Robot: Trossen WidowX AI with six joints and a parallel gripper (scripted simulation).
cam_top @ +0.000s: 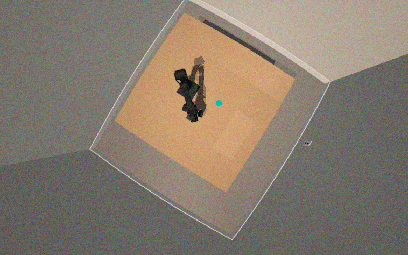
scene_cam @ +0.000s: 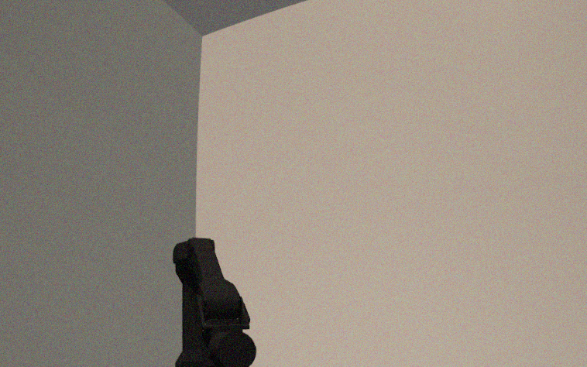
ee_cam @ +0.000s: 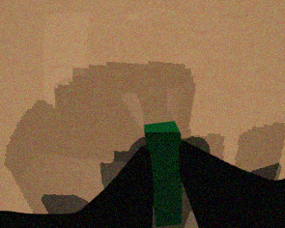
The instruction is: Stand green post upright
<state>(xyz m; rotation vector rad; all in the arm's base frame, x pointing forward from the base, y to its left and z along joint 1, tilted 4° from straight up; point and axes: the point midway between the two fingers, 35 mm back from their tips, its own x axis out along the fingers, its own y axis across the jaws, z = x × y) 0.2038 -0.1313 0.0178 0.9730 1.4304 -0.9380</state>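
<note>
Now: gripper tip 12 cm short of the cyan circle, 22 cm to the right of it and 1 cm above it. The rest, counted from my gripper tip: green post: 1 cm behind, 2 cm to the left.
</note>
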